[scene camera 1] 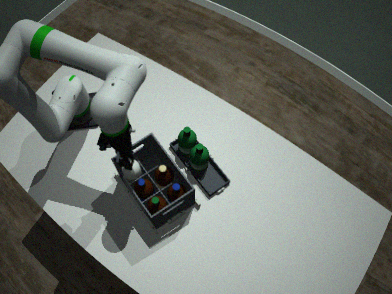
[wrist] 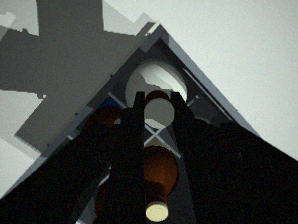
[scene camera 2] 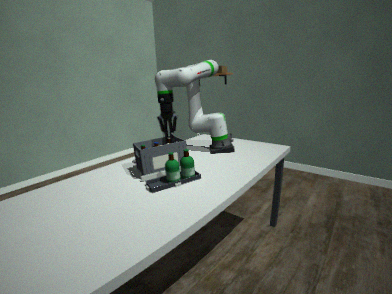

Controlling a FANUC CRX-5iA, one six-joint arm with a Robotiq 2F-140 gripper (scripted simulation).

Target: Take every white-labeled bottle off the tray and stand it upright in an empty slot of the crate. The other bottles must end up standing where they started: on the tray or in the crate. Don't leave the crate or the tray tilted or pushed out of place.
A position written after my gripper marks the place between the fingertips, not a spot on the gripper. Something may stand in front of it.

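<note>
You'd find my gripper at (wrist: 157, 104), and there's a white-labeled bottle (wrist: 155, 77) here as well, plus a dark tray (scene camera 1: 212, 177).
</note>
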